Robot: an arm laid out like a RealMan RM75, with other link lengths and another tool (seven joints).
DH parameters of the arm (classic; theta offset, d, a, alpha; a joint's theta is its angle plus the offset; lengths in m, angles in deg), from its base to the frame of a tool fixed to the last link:
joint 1: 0 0.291 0 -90
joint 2: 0 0 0 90
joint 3: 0 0.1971 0 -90
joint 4: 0 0 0 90
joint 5: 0 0.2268 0 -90
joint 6: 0 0 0 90
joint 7: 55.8 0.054 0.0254 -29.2
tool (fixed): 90 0.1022 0 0
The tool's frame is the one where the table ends.
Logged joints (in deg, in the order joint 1, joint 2, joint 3, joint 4, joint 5, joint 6, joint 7), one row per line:
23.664, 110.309, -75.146, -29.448, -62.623, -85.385, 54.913
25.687, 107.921, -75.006, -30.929, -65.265, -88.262, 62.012
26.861, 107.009, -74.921, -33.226, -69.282, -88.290, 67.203
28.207, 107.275, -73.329, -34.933, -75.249, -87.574, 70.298
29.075, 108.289, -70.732, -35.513, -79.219, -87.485, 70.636
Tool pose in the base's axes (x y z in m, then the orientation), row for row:
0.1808, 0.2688, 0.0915, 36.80, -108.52, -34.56
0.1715, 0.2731, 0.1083, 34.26, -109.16, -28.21
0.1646, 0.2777, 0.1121, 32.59, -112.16, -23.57
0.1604, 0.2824, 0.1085, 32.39, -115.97, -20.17
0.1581, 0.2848, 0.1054, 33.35, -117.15, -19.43
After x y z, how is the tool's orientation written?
As a rotation vector, in degrees.
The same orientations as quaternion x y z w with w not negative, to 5 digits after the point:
0.26585, -0.78398, -0.24967, 0.50236
0.24900, -0.79337, -0.20503, 0.51626
0.23585, -0.81170, -0.17058, 0.50638
0.23214, -0.83115, -0.14456, 0.48415
0.23800, -0.83604, -0.13866, 0.47451

